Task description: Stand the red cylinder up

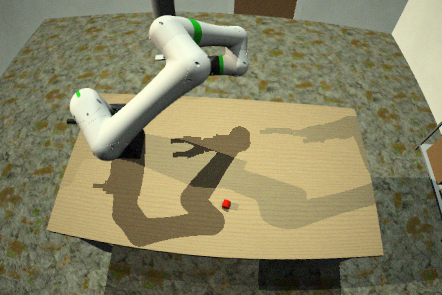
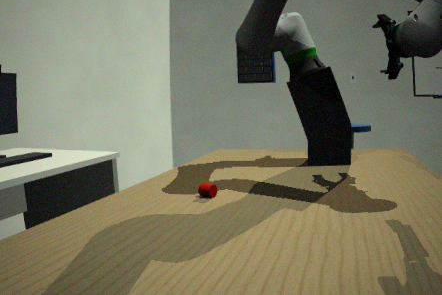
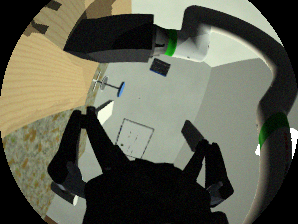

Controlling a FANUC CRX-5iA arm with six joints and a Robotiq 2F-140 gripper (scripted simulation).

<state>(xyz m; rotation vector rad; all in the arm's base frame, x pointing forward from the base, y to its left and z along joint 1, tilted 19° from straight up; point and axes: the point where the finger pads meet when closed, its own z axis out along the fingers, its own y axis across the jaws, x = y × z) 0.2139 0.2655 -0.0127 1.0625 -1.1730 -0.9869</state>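
My gripper is now 330 mm short of the red short cylinder, 490 mm to the left of it and 380 mm above it.
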